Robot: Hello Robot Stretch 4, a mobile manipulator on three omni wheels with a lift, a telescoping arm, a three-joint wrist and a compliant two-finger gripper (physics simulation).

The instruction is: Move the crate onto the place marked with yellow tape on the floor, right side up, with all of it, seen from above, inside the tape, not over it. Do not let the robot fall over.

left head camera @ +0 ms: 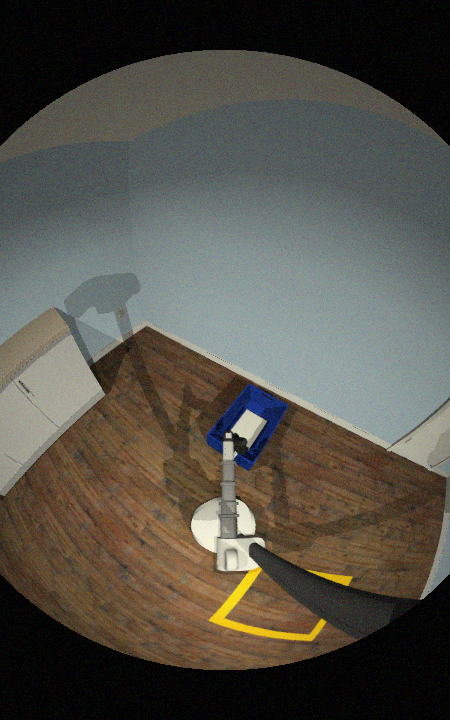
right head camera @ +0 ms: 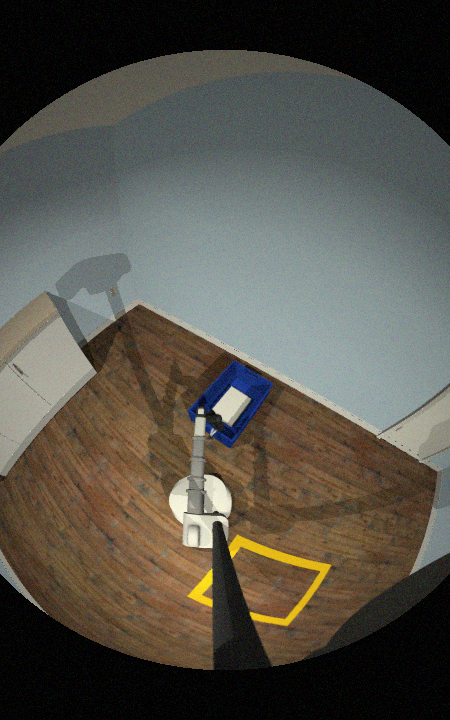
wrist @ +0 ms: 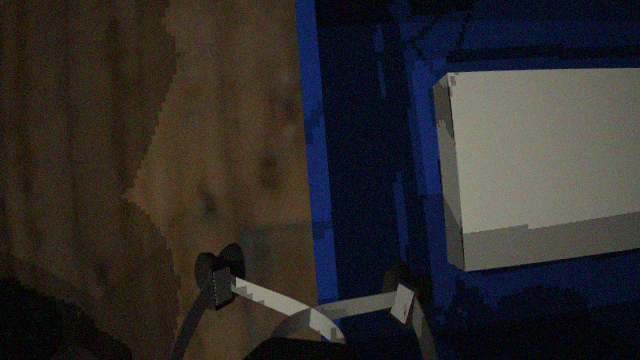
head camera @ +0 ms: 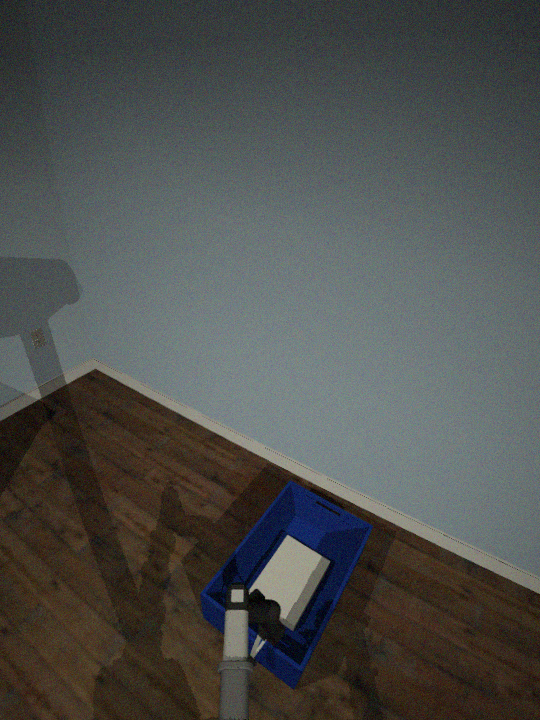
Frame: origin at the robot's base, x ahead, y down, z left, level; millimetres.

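Where they show: gripper, between the fingertips: (left head camera: 235, 455) (right head camera: 215, 432) (wrist: 314, 273) (head camera: 263, 648).
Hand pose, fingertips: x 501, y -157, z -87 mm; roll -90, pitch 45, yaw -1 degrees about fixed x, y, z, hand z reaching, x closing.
Note:
Each offset is from my fingertips to the top centre of the thing. "spot": to the spot under its first point.
The blue crate {dx +284, dy -36, dz -121 mm} (head camera: 347, 578) (left head camera: 215, 442) (right head camera: 260, 408) (wrist: 321, 200) stands upright on the floor near the wall, with a white block {dx +284, dy +113, dz -121 mm} (head camera: 287, 572) (left head camera: 249, 424) (right head camera: 231, 404) (wrist: 545, 150) lying inside. My gripper (wrist: 314, 273) is open over the crate's near short wall. In the wrist view one fingertip is on the outer side of the rim and the other on the inner side, with a gap to the rim on both sides. How high the fingertips are against the rim is hard to tell. The yellow tape (left head camera: 233, 596) (right head camera: 313, 589) marks a four-sided outline on the floor behind my base.
My round white base (left head camera: 204, 523) (right head camera: 180, 499) stands between the crate and the tape. The wall's white skirting (head camera: 232, 437) (left head camera: 201, 353) (right head camera: 191, 330) runs close behind the crate. A white cabinet {spot: dx +272, dy -349, dz +1426 mm} (left head camera: 58, 382) (right head camera: 50, 361) stands at the left, another white unit (left head camera: 424, 438) (right head camera: 413, 422) at the right.

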